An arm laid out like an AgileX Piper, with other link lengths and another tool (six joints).
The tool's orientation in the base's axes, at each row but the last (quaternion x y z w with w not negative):
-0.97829 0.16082 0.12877 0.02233
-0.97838 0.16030 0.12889 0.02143
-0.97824 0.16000 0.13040 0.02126
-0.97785 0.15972 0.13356 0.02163
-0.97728 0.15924 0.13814 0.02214
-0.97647 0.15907 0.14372 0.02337
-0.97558 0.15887 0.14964 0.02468
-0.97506 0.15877 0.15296 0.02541
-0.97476 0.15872 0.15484 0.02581
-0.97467 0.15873 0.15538 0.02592
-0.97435 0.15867 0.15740 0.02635
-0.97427 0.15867 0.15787 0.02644
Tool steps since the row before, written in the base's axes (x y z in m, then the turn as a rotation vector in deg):
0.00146 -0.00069 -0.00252 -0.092 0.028 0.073
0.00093 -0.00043 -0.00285 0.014 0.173 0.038
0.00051 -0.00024 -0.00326 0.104 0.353 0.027
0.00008 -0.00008 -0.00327 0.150 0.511 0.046
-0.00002 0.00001 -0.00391 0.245 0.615 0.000
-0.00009 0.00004 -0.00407 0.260 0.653 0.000
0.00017 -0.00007 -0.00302 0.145 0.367 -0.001
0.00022 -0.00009 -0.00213 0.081 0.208 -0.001
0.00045 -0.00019 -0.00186 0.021 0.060 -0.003
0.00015 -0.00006 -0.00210 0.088 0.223 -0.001
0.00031 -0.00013 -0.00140 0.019 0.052 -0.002
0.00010 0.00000 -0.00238 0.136 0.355 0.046
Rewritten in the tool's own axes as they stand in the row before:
0.00220 0.00019 0.00202 -0.112 0.003 -0.046
0.00172 0.00011 0.00249 -0.050 -0.168 -0.026
0.00139 0.00006 0.00300 -0.020 -0.368 -0.022
0.00097 0.00005 0.00312 -0.032 -0.532 -0.039
0.00106 -0.00001 0.00376 0.036 -0.661 -0.011
0.00108 -0.00001 0.00393 0.038 -0.702 -0.011
0.00108 0.00001 0.00283 0.020 -0.394 -0.005
0.00088 0.00002 0.00195 0.011 -0.223 -0.002
0.00104 0.00004 0.00162 0.002 -0.064 0.003
0.00081 0.00001 0.00195 0.012 -0.239 -0.003
0.00076 0.00003 0.00122 0.002 -0.055 0.001
0.00084 -0.00003 0.00223 0.001 -0.380 -0.048

